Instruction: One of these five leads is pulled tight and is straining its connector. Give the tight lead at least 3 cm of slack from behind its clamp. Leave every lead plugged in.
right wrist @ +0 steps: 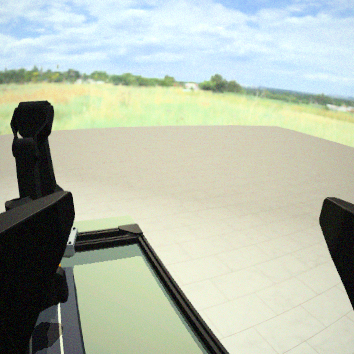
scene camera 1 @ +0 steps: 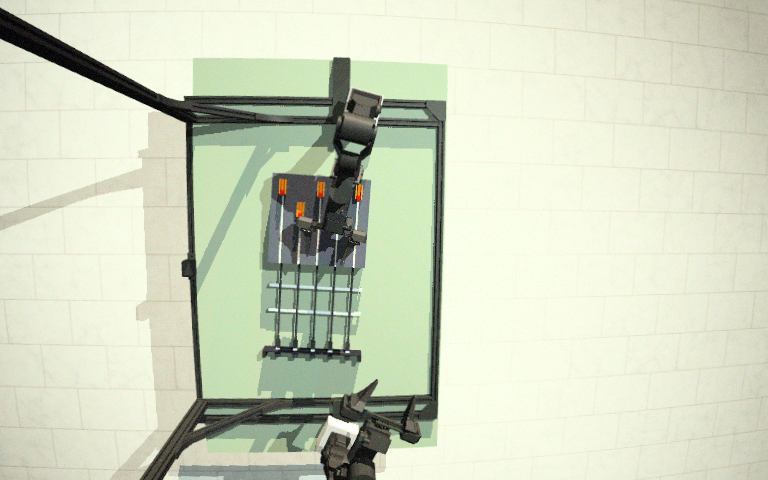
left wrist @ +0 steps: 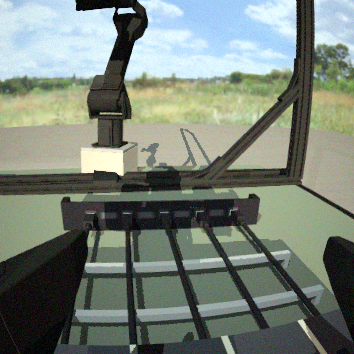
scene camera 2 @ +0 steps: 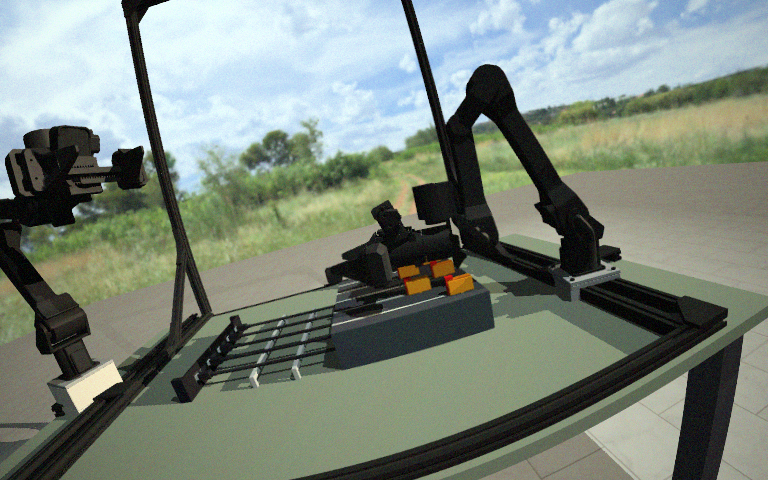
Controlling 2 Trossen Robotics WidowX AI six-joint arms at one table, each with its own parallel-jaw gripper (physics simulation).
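Where they show: left gripper, fingertip midpoint: [scene camera 1: 324, 260] [left wrist: 211, 248] [scene camera 2: 336, 263]; right gripper, fingertip midpoint: [right wrist: 201, 208] [scene camera 1: 396, 387] [scene camera 2: 112, 148]; left arm's base, origin of the base link: [scene camera 2: 582, 268]; right arm's base, origin of the base link: [scene camera 1: 337, 443] [left wrist: 109, 144] [scene camera 2: 79, 370].
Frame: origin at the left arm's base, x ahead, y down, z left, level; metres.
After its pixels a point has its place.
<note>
Five dark leads run from a dark connector bar [scene camera 1: 355, 355] {x 0.712, y -0.007, z 0.157 m} [scene camera 2: 186, 388] {x 0.707, y 0.009, z 0.172 m} [left wrist: 75, 212] {x 0.710, y 0.006, z 0.154 m} over two pale rails onto a dark block [scene camera 1: 274, 249] [scene camera 2: 419, 331], where they look white. Four orange-red clamps show: one [scene camera 1: 282, 186] {x 0.274, y -0.055, z -0.160 m}, one [scene camera 1: 320, 189] {x 0.256, y -0.055, z -0.058 m}, one [scene camera 1: 359, 192] {x 0.238, y -0.055, z 0.048 m}, and one [scene camera 1: 300, 209] {x 0.323, y -0.055, z -0.098 m} nearer the bar. A fifth is hidden by the left arm. The leads look plugged in; I cannot tell which is tight. My left gripper [scene camera 1: 331, 232] [scene camera 2: 355, 270] [left wrist: 211, 248] {x 0.437, y -0.111, z 0.000 m} is open and empty above the block. My right gripper [scene camera 1: 393, 390] {x 0.632, y -0.368, z 0.219 m} [scene camera 2: 99, 169] [right wrist: 201, 208] {x 0.632, y -0.368, z 0.219 m} is open and empty, raised high beyond the bar.
The pale rails, one [scene camera 1: 324, 289] {x 0.540, y 0.013, z 0.020 m} [left wrist: 105, 268] {x 0.597, y 0.016, z 0.083 m} and one [scene camera 1: 322, 312] {x 0.610, y 0.013, z 0.031 m} [left wrist: 100, 316] {x 0.523, y 0.015, z 0.071 m}, cross under the leads. A black frame [scene camera 1: 437, 254] {x 0.357, y 0.015, z 0.324 m} [scene camera 2: 509, 424] {x 0.231, y 0.015, z 0.303 m} [right wrist: 170, 285] {x 0.215, y 0.015, z 0.288 m} edges the green table [scene camera 1: 396, 226] {x 0.307, y 0.034, z 0.184 m}, with uprights and braces. The left arm reaches over the block.
</note>
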